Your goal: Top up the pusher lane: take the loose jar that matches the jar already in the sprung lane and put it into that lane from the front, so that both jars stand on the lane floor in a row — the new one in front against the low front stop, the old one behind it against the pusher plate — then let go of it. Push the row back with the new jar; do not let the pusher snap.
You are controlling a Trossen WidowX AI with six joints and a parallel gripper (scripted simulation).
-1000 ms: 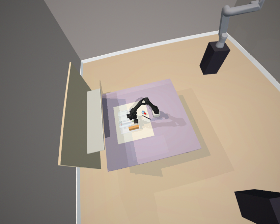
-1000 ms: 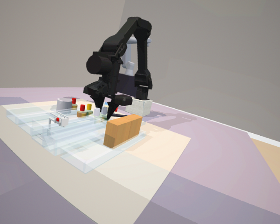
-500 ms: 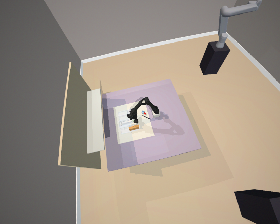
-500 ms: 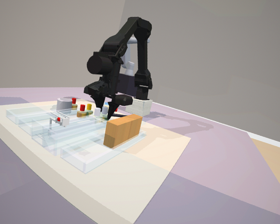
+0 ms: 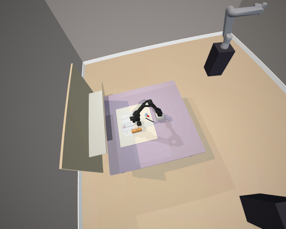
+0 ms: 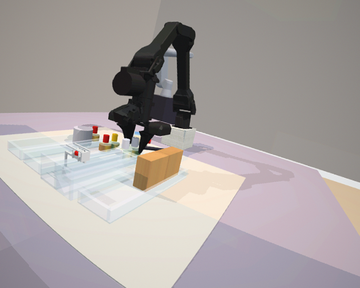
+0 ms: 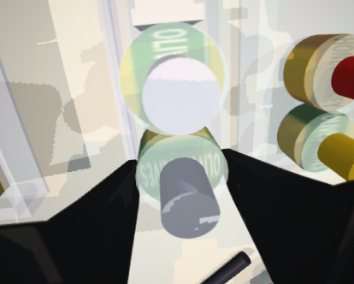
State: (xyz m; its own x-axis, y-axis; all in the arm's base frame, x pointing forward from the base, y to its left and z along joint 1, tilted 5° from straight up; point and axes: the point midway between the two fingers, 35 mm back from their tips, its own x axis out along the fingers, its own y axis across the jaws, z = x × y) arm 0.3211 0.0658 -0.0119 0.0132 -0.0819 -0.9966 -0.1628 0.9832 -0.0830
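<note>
The black rod is 160 mm behind my gripper tip, 30 mm to the right of it and 20 mm below it. Also, from my gripper tip: clear lane 140 mm ahead, 50 mm to the left, 10 mm below; then grey cylinder 80 mm ahead, 160 mm to the right.
</note>
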